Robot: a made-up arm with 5 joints.
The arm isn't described. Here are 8 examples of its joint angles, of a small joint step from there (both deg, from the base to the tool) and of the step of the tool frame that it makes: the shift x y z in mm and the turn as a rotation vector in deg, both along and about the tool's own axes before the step.
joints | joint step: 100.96 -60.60 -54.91 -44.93 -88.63 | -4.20 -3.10 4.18 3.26 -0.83
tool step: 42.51 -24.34 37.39 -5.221 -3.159 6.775
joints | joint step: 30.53 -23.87 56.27 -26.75 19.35 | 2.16 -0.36 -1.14 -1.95 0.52
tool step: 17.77 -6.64 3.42 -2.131 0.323 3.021
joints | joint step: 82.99 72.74 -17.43 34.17 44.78 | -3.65 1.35 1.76 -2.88 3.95
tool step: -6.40 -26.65 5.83 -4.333 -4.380 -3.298
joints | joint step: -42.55 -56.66 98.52 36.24 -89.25 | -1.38 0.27 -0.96 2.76 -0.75
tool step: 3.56 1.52 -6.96 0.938 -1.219 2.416
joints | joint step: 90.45 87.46 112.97 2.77 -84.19 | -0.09 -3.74 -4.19 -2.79 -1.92
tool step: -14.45 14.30 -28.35 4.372 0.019 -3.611
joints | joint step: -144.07 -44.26 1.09 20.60 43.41 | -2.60 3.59 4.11 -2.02 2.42
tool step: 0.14 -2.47 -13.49 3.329 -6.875 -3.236
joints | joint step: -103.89 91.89 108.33 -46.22 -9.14 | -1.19 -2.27 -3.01 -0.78 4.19
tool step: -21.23 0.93 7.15 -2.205 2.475 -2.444
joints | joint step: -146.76 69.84 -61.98 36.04 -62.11 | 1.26 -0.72 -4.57 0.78 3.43
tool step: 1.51 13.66 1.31 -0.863 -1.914 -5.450
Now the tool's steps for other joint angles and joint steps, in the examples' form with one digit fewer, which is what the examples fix.
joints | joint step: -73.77 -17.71 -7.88 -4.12 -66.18 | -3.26 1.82 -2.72 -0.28 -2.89
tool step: -4.9 3.6 -27.3 4.13 -0.08 0.57
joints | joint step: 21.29 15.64 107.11 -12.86 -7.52 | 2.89 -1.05 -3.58 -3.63 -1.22
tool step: 0.5 -10.8 -10.7 -1.05 4.43 1.86
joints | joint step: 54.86 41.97 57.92 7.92 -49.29 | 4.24 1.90 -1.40 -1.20 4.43
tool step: 24.0 -18.2 25.7 -5.40 -0.43 -0.14
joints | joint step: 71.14 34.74 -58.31 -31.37 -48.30 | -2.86 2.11 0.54 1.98 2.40
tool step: 5.5 7.4 -32.3 3.84 -2.44 -0.92
